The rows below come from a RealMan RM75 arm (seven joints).
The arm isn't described. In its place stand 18 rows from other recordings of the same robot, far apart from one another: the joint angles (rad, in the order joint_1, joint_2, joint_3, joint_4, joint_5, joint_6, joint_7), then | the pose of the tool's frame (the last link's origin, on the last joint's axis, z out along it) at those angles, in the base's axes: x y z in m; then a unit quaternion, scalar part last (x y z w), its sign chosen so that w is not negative.
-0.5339, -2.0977, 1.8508, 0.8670, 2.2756, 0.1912, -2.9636 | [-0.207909 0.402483 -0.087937 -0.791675 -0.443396 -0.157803 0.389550]
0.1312, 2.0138, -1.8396, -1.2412, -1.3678, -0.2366, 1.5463 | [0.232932 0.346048 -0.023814 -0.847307 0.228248 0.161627 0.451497]
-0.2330, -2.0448, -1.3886, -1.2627, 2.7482, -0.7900, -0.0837 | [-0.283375 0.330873 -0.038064 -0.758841 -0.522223 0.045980 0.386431]
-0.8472, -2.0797, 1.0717, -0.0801, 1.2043, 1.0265, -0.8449 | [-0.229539 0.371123 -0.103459 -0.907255 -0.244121 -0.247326 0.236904]
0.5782, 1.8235, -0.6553, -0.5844, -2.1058, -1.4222, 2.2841 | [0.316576 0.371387 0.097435 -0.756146 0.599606 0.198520 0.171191]
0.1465, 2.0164, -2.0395, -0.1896, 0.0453, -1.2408, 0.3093 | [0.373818 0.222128 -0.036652 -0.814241 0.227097 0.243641 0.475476]
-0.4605, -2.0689, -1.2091, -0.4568, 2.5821, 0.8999, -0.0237 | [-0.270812 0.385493 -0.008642 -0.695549 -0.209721 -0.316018 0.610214]
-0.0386, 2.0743, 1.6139, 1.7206, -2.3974, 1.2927, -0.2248 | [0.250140 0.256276 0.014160 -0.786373 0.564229 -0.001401 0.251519]
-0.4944, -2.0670, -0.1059, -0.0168, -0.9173, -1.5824, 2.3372 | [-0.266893 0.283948 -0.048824 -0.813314 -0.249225 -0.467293 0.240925]
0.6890, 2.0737, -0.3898, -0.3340, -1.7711, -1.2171, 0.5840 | [0.254704 0.397873 -0.001075 -0.878168 0.030270 0.249941 0.406736]
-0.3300, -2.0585, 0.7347, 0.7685, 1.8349, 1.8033, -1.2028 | [-0.279513 0.270289 0.032272 -0.936853 -0.123922 -0.301779 0.126015]
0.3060, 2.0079, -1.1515, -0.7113, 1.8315, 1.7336, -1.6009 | [0.238618 0.277301 0.023964 -0.869402 0.247933 0.426470 0.028145]
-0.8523, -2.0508, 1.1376, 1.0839, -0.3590, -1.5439, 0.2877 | [-0.177514 0.408941 0.027256 -0.817272 -0.494393 0.164776 0.245950]
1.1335, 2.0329, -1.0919, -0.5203, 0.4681, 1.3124, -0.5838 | [0.154208 0.429424 -0.040399 -0.885596 0.402767 -0.181722 0.143092]
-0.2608, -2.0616, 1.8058, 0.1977, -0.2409, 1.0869, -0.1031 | [-0.377787 0.285084 -0.006730 -0.721560 -0.228969 -0.202443 0.621242]
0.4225, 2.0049, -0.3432, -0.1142, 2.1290, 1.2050, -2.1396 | [0.383782 0.327405 0.078059 -0.527974 0.421556 0.483817 0.556287]
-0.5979, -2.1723, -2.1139, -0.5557, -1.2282, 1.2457, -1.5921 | [-0.227193 0.334639 -0.090888 -0.932442 -0.302594 -0.182045 0.076481]
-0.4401, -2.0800, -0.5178, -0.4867, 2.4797, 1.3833, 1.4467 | [-0.188737 0.286961 -0.082199 -0.607142 0.495605 -0.079086 0.616035]
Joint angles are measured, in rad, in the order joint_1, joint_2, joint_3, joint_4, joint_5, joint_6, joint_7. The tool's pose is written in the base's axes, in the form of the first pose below.
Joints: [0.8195 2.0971 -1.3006 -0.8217 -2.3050 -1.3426 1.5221]
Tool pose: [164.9, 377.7, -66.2, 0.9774, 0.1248, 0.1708, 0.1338, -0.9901, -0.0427]
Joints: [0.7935 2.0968 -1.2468 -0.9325 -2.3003 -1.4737 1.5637]
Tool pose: [153.5, 370.7, -47.3, 0.9865, 0.1075, 0.1236, 0.1105, -0.9937, -0.0174]
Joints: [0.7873 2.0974 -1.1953 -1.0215 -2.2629 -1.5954 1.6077]
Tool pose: [136.6, 363.6, -30.2, 0.9938, 0.0953, 0.0564, 0.0947, -0.9954, 0.0145]
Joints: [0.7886 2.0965 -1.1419 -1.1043 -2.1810 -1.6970 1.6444]
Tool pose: [114.1, 357.5, -11.7, 0.9936, 0.1030, -0.0468, 0.1046, -0.9939, 0.0339]
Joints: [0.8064 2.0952 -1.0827 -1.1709 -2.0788 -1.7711 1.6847]
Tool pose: [87.4, 353.8, 8.0, 0.9784, 0.1228, -0.1661, 0.1306, -0.9908, 0.0366]
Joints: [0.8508 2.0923 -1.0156 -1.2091 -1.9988 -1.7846 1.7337]
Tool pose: [58.9, 359.2, 27.0, 0.9528, 0.1400, -0.2695, 0.1441, -0.9895, -0.0043]
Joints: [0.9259 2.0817 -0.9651 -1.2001 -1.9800 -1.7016 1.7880]
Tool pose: [29.9, 379.4, 39.9, 0.9349, 0.1398, -0.3263, 0.1142, -0.9888, -0.0965]
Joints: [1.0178 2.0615 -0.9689 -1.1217 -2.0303 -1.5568 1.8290]
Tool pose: [7.7, 407.9, 37.1, 0.9435, 0.1173, -0.3100, 0.0611, -0.9808, -0.1854]
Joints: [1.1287 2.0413 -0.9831 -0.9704 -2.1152 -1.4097 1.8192]
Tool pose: [-6.7, 436.6, 21.5, 0.9638, 0.1062, -0.2444, 0.0422, -0.9664, -0.2534]
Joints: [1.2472 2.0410 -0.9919 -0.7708 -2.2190 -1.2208 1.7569]
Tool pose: [-14.8, 462.9, -6.5, 0.9818, 0.1231, -0.1444, 0.0686, -0.9398, -0.3347]
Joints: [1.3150 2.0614 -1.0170 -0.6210 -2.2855 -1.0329 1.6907]
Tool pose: [-13.2, 477.0, -35.1, 0.9866, 0.1554, -0.0496, 0.1219, -0.9045, -0.4088]
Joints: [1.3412 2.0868 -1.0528 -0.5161 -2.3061 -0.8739 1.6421]
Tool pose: [-4.5, 482.6, -59.0, 0.9850, 0.1717, 0.0157, 0.1594, -0.8724, -0.4620]
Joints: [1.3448 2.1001 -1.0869 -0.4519 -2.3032 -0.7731 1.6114]
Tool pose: [6.5, 484.8, -72.3, 0.9829, 0.1745, 0.0584, 0.1803, -0.8511, -0.4931]
